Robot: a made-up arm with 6 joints.
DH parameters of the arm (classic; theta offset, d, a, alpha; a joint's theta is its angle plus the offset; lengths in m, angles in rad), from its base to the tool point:
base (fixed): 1.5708 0.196 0 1.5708
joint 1: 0 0.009 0.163 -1.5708
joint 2: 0 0.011 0.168 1.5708
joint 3: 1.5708 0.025 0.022 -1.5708
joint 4: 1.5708 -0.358 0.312 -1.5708
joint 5: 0 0.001 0.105 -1.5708
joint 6: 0 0.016 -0.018 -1.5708
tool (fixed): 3.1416 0.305 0 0
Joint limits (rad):
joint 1: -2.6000..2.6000
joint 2: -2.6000..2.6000
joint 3: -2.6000..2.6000
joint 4: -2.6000..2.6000
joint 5: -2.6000..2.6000
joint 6: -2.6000..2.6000
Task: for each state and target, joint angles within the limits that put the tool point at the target. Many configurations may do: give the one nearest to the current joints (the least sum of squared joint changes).
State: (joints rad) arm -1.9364 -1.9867 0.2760 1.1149 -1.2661 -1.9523
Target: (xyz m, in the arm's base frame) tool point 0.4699 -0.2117 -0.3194
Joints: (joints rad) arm -1.4531 -1.7995 0.5031 0.6447 -0.9052 -1.7161
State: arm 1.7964 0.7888 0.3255 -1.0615 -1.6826 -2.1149
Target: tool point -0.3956 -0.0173 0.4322
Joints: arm 1.5793 0.4726 0.2500 -0.6713 -1.8400 -2.5747
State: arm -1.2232 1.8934 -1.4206 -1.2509 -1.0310 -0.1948
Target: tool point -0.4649 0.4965 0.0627
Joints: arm -0.9756 1.5003 -0.5883 -1.3694 -1.3667 -0.6725
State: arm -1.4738 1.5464 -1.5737 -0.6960 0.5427 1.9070
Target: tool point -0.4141 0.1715 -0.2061
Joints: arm -0.9022 1.0671 -1.0274 -0.9086 0.5644 1.1157
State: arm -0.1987 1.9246 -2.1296 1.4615 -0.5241 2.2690
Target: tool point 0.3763 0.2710 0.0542
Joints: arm -0.2262 1.4832 -2.3787 1.2533 -0.8265 2.3697
